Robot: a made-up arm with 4 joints.
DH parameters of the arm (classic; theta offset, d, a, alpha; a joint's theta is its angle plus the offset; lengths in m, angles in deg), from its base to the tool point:
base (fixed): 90 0.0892 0 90
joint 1: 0 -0.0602 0.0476 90
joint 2: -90 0.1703 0.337 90
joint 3: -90 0.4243 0.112 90
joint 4: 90 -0.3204 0.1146 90
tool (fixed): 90 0.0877 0 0
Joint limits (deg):
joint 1: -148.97..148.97
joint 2: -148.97..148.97
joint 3: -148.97..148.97
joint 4: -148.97..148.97
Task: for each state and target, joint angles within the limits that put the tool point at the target. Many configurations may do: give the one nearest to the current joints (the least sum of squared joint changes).
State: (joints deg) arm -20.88 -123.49 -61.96 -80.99
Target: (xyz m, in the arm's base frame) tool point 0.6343 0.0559 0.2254
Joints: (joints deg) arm -23.49 -143.40 -14.07 -73.23
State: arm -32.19 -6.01 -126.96 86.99
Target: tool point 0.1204 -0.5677 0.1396
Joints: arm 10.20 -46.54 -89.84 72.77
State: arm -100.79 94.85 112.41 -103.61
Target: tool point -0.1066 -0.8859 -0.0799
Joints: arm -137.45 118.82 86.45 -67.36
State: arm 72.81 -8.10 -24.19 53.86
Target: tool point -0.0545 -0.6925 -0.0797
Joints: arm 24.15 -41.09 -46.18 42.75
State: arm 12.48 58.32 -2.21 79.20
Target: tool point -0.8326 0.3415 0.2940
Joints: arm 41.19 64.43 -11.20 68.29
